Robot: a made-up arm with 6 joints.
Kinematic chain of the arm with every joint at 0, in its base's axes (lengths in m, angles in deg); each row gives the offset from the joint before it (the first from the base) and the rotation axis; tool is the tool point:
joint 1: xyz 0 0 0.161 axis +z
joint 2: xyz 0 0.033 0 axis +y
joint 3: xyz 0 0 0.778 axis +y
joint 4: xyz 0 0 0.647 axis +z
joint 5: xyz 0 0 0 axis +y
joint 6: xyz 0 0 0.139 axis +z
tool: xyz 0 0 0
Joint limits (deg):
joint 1: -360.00..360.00
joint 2: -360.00..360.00
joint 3: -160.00..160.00
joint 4: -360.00..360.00
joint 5: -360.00..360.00
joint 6: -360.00..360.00
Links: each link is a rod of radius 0.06 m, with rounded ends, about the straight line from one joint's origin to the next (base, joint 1, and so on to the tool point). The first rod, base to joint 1, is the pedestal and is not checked.
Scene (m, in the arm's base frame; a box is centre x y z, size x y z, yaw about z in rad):
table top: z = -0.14
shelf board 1: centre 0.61 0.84 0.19 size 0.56 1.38 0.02 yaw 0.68
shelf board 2: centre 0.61 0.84 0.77 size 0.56 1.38 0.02 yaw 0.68
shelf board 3: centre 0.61 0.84 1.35 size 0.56 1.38 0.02 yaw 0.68
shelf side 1: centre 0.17 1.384 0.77 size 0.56 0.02 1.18 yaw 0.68
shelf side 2: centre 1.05 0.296 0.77 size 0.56 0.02 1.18 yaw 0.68
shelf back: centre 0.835 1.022 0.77 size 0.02 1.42 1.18 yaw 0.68
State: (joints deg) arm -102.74 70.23 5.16 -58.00 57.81 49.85
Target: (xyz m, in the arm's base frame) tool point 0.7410 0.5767 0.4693
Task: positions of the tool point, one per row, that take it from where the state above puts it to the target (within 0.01 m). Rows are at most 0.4 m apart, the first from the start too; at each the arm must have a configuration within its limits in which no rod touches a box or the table.
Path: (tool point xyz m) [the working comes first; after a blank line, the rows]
Joints at the target: -145.96 -23.81 -101.83 -70.02 47.33 49.85
Straight joint move there: touches shelf board 2.

1: -0.4624 -1.2380 0.8776
2: -0.4822 -0.9927 1.1561
3: -0.4328 -0.6924 1.3538
4: -0.3175 -0.3771 1.4528
5: -0.1526 -0.0865 1.4474
6: 0.0353 0.1469 1.3452
7: 0.2140 0.3029 1.1654
8: 0.3521 0.3757 0.9367
9: 0.4252 0.3740 0.6931
10: 0.4212 0.3181 0.4694
11: 0.5353 0.4000 0.4874
12: 0.6428 0.4870 0.4873
13: 0.7410 0.5766 0.4693

